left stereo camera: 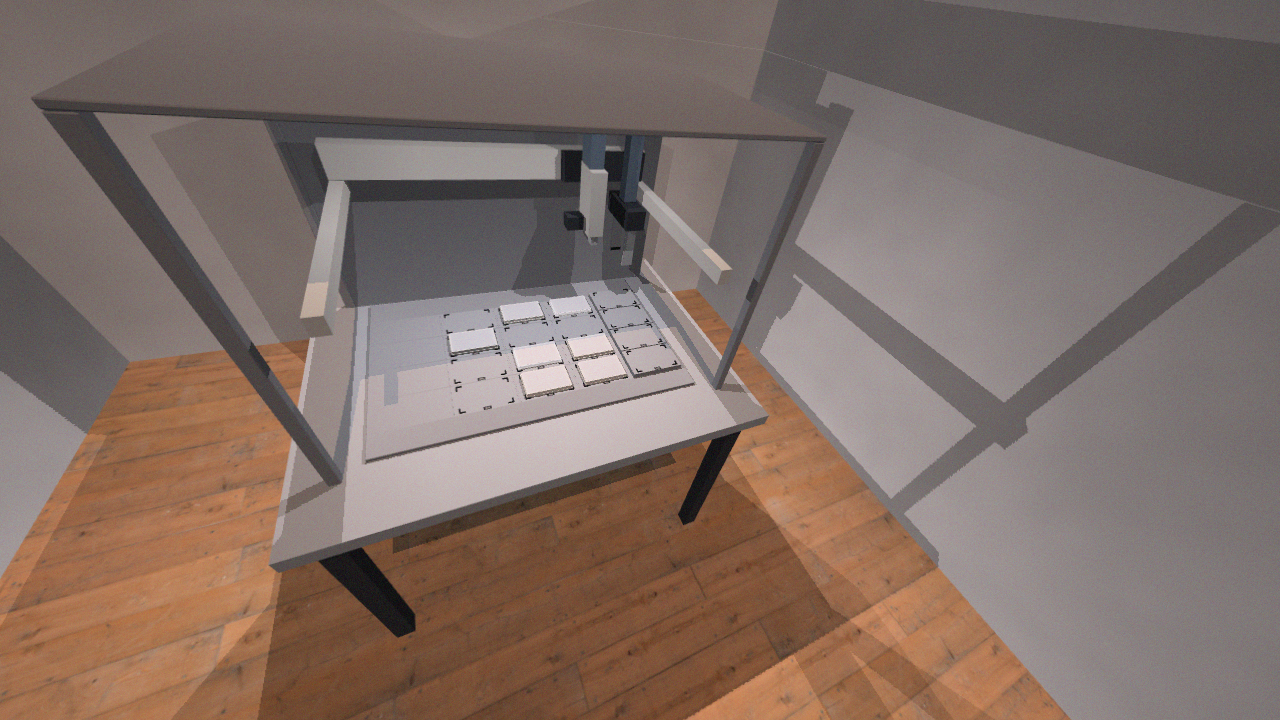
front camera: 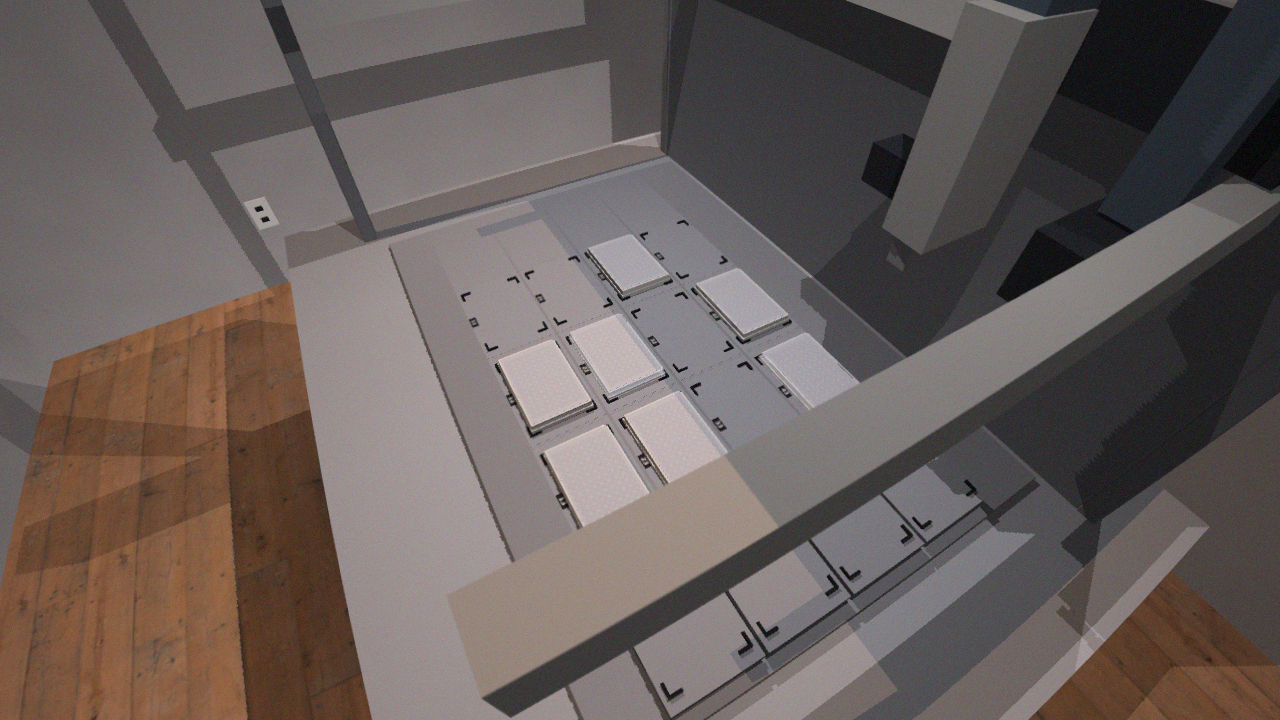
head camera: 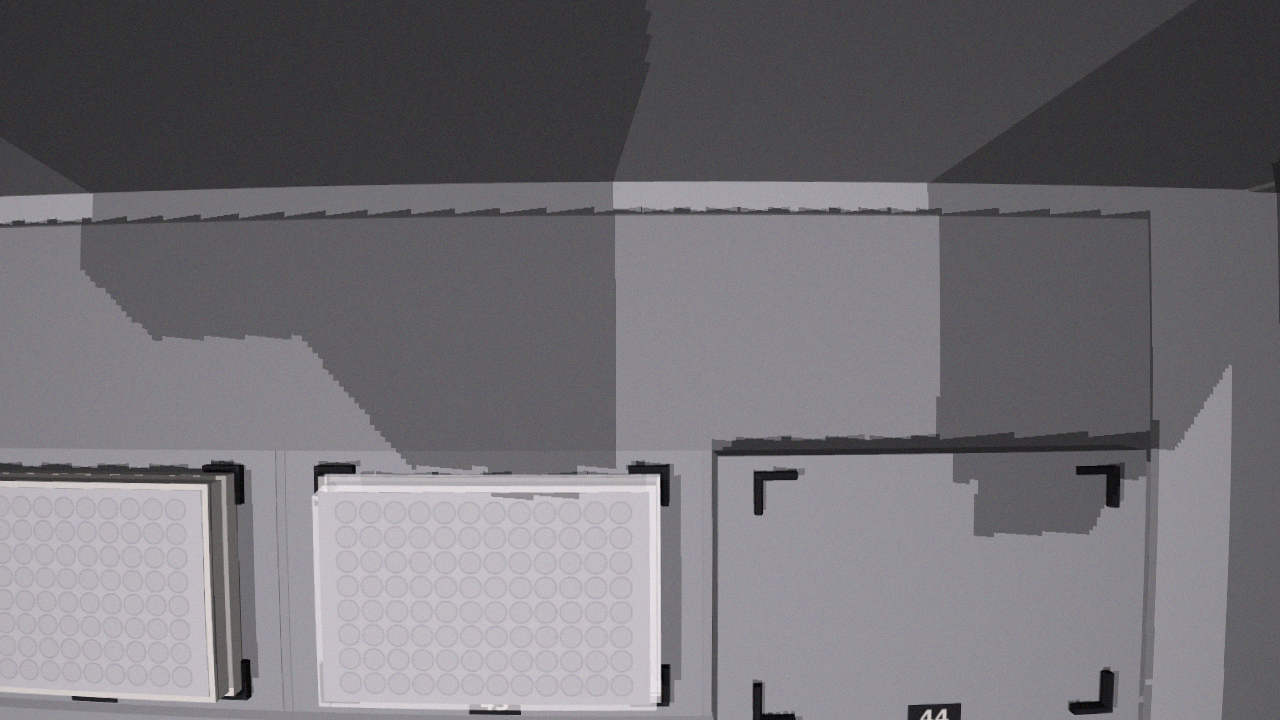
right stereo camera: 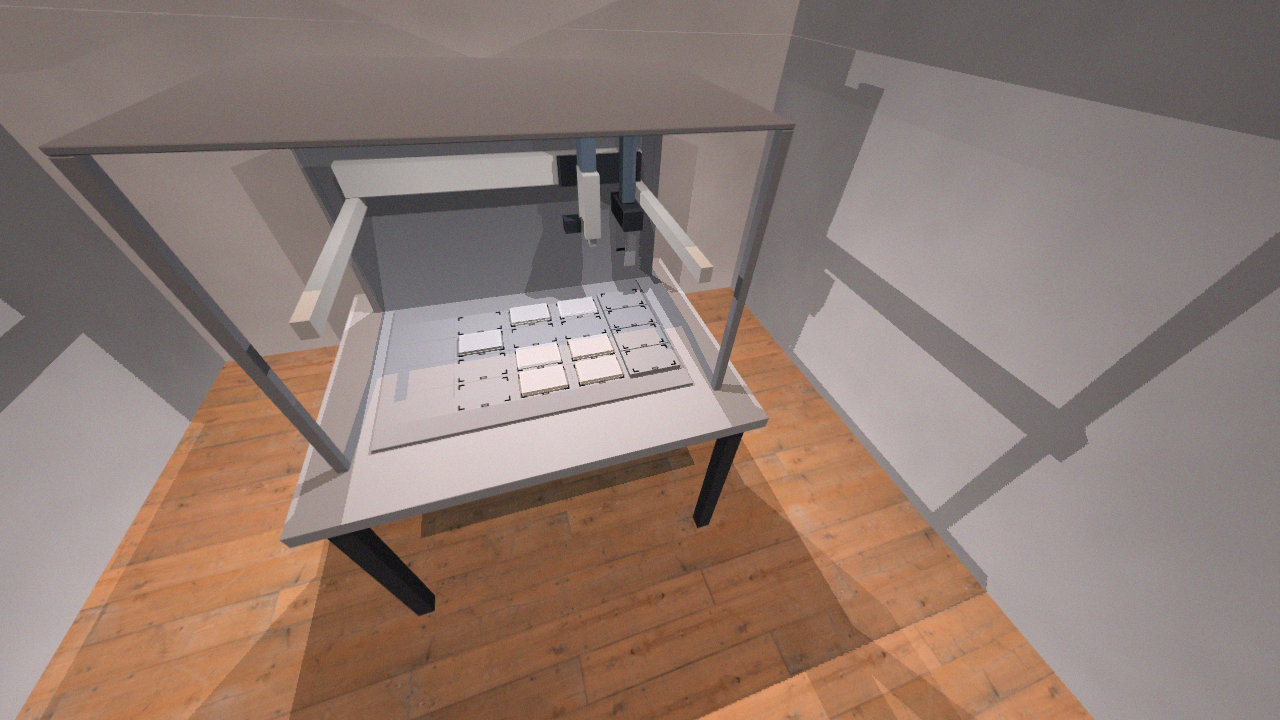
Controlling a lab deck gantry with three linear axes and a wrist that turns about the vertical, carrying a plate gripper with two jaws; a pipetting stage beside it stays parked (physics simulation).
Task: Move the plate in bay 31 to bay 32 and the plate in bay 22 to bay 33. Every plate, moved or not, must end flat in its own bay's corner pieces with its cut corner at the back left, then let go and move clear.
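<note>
The bay 31 plate is white and lies in the third row from the front, far left column. Bay 32 to its right is vacant. The bay 22 plate lies in the second row. Bay 33 is vacant, with plates behind and in front of it. The plates look flat; their cut corners are too small to tell. My gripper hangs high at the back right, away from these plates and with no plate under it. Its jaw gap cannot be made out; a rail hides its jaws in the front view.
Other plates lie in bay 42, bay 43, bay 23, bay 12 and bay 13. Bay 44 is vacant. The pale pipetting stage hangs left of the gripper.
</note>
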